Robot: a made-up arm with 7 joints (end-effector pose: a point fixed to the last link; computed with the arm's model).
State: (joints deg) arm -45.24 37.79 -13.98 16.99 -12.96 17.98 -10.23
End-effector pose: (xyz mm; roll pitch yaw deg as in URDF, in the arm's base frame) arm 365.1 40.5 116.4 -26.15 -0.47 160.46
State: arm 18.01 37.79 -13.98 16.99 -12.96 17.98 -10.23
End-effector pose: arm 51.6 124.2 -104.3 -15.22 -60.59 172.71
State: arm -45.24 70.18 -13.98 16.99 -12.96 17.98 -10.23
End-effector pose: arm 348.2 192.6 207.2 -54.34 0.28 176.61
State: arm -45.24 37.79 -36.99 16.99 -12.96 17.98 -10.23
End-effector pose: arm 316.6 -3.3 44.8 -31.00 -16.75 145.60
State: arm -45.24 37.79 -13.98 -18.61 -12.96 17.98 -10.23
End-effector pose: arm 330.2 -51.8 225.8 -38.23 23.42 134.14
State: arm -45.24 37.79 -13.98 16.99 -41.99 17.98 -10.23
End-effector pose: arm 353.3 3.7 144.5 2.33 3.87 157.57
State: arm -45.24 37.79 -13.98 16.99 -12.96 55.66 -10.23
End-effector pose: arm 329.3 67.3 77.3 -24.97 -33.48 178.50
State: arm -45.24 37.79 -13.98 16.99 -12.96 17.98 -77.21
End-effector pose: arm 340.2 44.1 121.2 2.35 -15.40 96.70
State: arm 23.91 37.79 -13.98 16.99 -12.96 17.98 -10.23
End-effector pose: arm 13.2 127.1 -105.0 -14.62 -66.27 173.75
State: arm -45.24 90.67 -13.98 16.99 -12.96 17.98 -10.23
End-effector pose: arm 312.5 255.2 294.8 -71.67 4.71 -174.09
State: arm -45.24 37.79 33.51 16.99 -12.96 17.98 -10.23
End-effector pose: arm 366.0 193.4 239.0 -2.10 25.23 -161.19
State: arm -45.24 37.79 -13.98 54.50 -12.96 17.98 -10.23
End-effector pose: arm 305.3 138.4 12.3 -25.68 -28.50 -174.48
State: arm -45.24 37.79 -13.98 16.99 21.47 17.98 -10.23
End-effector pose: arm 377.8 95.3 112.0 -60.21 -3.08 166.05
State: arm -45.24 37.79 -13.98 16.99 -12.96 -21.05 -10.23
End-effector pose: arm 364.2 11.3 170.4 -39.50 31.30 137.66
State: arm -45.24 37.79 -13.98 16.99 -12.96 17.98 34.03
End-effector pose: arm 377.8 51.6 121.3 -30.60 20.67 -161.46
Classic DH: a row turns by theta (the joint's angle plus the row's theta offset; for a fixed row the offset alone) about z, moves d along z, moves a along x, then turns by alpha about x. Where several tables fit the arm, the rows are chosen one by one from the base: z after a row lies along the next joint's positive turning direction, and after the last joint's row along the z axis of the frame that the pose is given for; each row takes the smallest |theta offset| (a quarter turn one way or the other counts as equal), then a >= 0, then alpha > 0; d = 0 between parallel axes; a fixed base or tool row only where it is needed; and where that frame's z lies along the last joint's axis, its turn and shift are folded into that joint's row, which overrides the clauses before.
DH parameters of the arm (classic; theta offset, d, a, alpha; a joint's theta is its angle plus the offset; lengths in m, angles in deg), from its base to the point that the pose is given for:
base (fixed): -4.07 0.2477 0.016 -74.51
joint 1: -75.12 0.0193 0.0198 -90
joint 2: 74 0.0204 -0.022 90
joint 3: 90 -0.1623 0.0324 -90
joint 4: 90 0.007 0.0306 90
joint 5: 0 0.1506 0.0135 -90
joint 6: -90 -0.053 0.0784 90
joint 7: 90 0.0366 -0.018 -14.33
tool (fixed): 90.01 -0.0591 0 0

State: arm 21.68 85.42 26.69 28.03 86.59 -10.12 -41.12
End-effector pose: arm 191.5 404.7 261.9 167.16 -27.93 -98.07
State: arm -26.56 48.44 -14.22 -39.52 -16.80 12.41 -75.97
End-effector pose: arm 253.3 -35.8 189.8 -24.51 -17.06 69.25
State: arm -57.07 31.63 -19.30 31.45 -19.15 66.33 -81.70
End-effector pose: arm 307.2 28.4 99.1 54.64 -20.08 96.12
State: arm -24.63 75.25 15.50 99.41 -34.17 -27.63 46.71
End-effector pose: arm 109.5 399.5 166.4 -22.34 39.23 -67.33
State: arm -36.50 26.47 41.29 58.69 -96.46 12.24 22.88
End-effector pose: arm 321.9 226.1 97.9 83.38 -47.41 -136.10
